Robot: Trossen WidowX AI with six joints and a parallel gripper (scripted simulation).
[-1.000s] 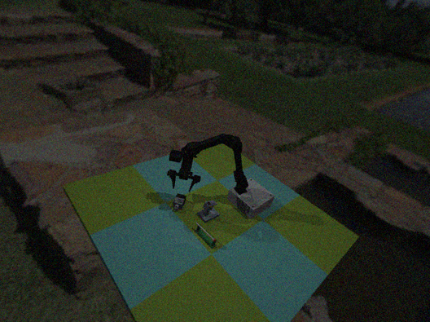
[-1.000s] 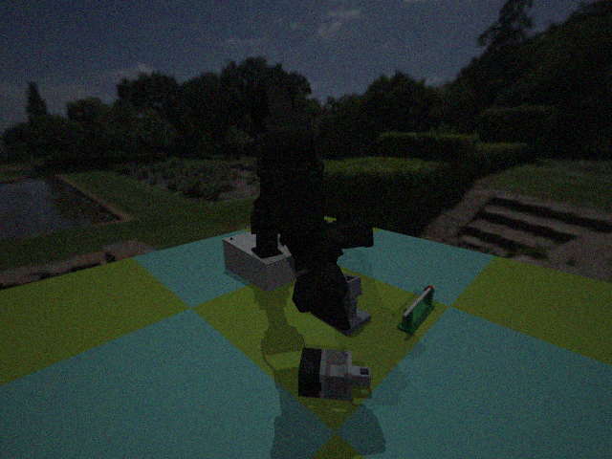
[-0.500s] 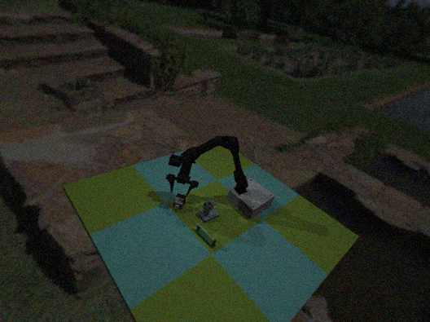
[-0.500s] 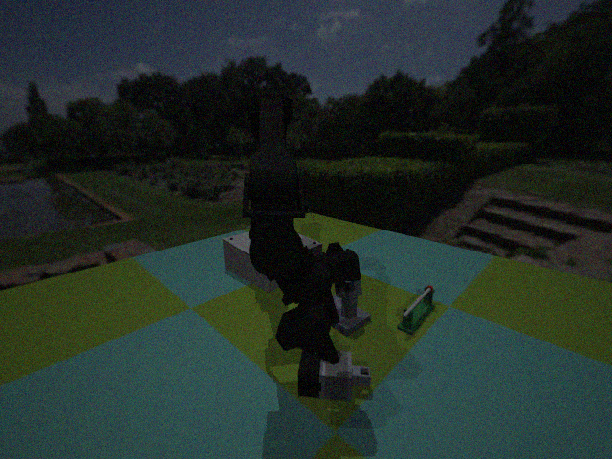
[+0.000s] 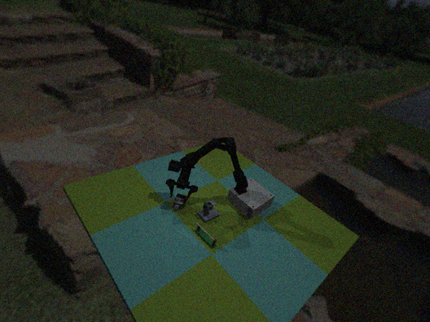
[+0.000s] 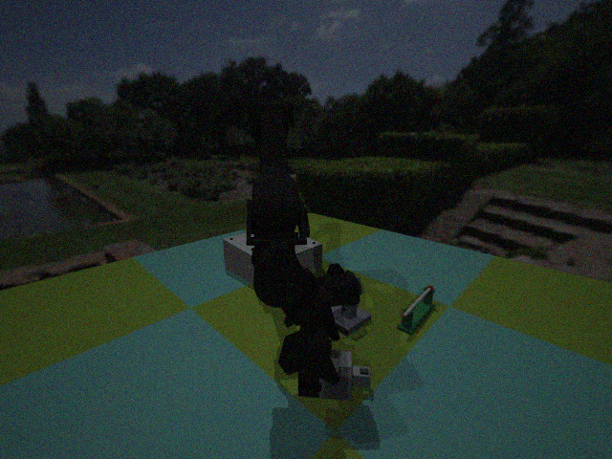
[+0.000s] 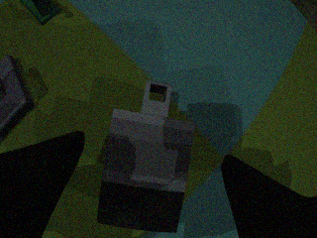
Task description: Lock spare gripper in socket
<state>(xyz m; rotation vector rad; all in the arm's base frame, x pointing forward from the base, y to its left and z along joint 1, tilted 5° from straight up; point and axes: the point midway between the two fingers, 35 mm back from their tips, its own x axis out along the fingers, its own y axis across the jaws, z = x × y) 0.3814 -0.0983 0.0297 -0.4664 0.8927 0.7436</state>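
Now: gripper tip 30 mm above the spare gripper. The rest, counted from my gripper tip: socket: 130 mm behind, 140 mm to the left; then green pin rest: 40 mm behind, 270 mm to the left, 30 mm below.
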